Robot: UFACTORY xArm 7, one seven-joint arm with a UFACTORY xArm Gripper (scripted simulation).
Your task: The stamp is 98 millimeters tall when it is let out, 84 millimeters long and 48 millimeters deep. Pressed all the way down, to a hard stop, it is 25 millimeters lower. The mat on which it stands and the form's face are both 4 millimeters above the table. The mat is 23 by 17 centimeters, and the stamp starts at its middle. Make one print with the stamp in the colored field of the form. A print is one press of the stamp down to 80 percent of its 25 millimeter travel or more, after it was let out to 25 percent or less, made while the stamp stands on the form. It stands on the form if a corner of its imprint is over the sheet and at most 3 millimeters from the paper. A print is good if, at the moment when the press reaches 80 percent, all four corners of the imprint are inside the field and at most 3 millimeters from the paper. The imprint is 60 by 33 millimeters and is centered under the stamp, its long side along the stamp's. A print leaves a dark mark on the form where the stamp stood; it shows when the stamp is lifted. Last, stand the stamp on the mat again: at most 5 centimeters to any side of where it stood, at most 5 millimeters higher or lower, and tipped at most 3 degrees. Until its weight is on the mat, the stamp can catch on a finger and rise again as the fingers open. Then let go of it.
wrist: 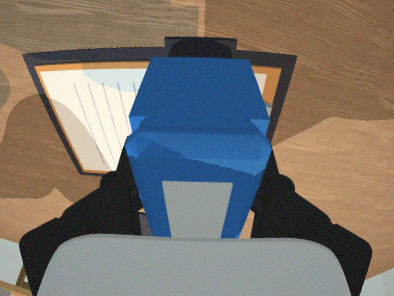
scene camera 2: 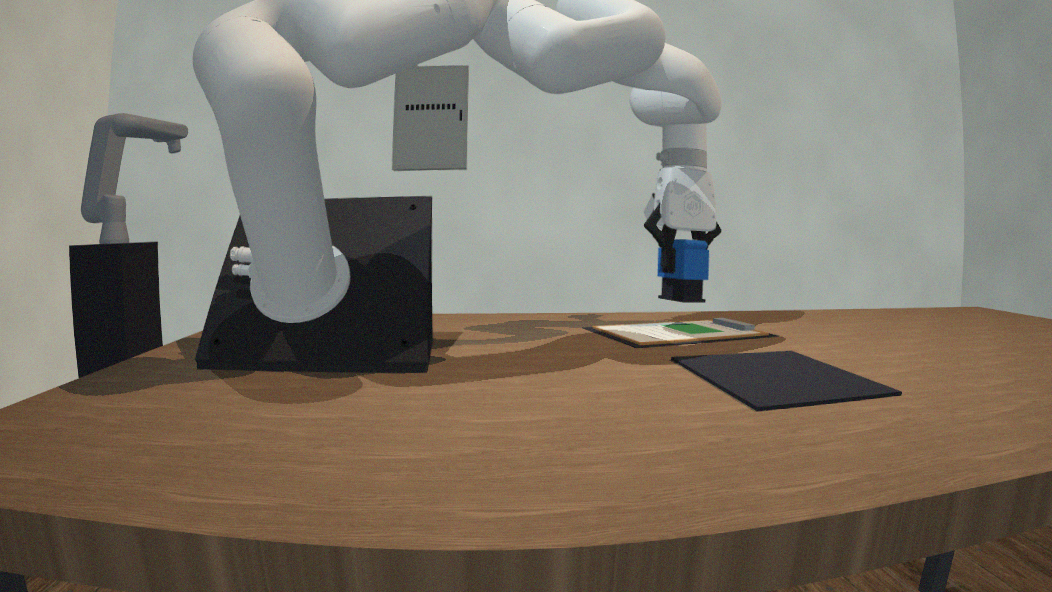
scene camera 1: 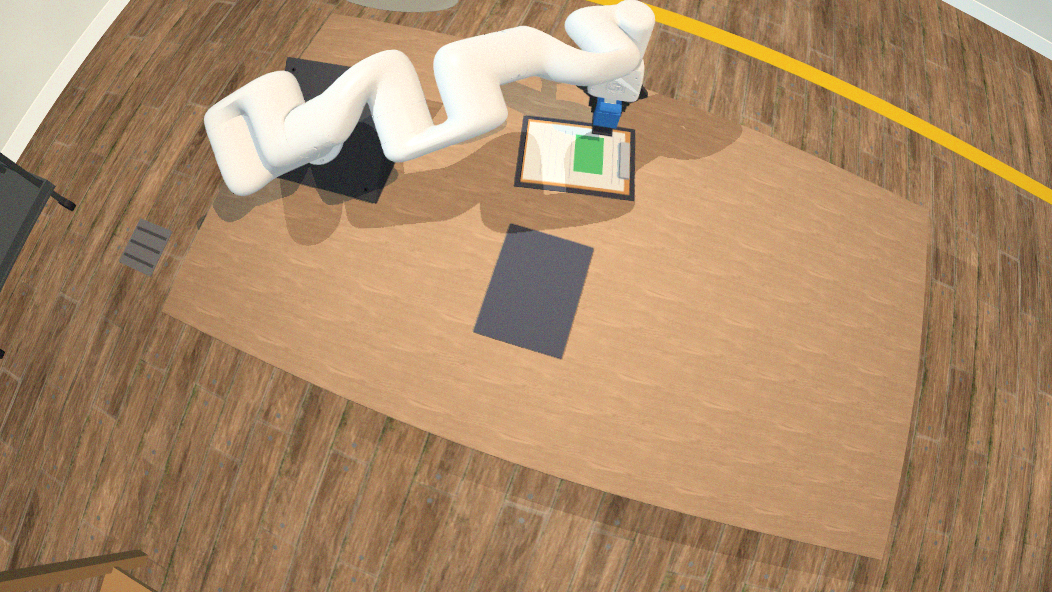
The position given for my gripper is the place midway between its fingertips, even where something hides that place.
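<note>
Visible: a blue stamp (scene camera 2: 692, 260) (wrist: 198, 150) (scene camera 1: 607, 113). Also a dark grey mat (scene camera 1: 531, 301) (scene camera 2: 763, 381). My gripper (scene camera 2: 682, 273) (wrist: 198, 133) (scene camera 1: 605, 109) in sight too.
</note>
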